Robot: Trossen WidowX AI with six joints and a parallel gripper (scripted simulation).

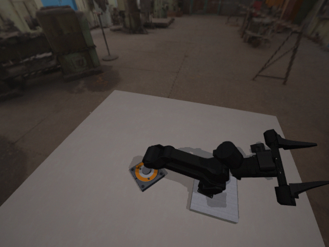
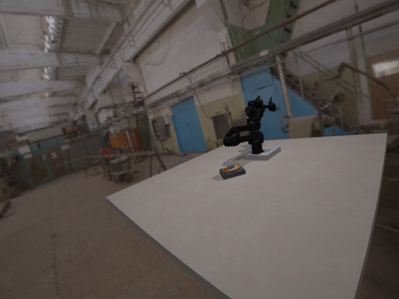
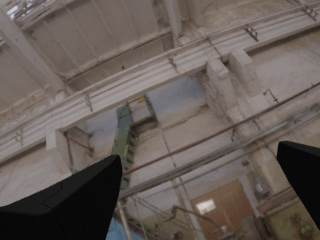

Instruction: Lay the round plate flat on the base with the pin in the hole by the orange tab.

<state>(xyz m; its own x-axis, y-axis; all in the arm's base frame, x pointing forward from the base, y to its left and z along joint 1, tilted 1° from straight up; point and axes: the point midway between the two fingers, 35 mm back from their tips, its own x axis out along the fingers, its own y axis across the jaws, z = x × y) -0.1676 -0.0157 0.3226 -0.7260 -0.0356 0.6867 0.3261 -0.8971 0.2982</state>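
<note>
My gripper tip is now 470 mm short of the base, 350 mm above it and 60 mm to the right of it.
</note>
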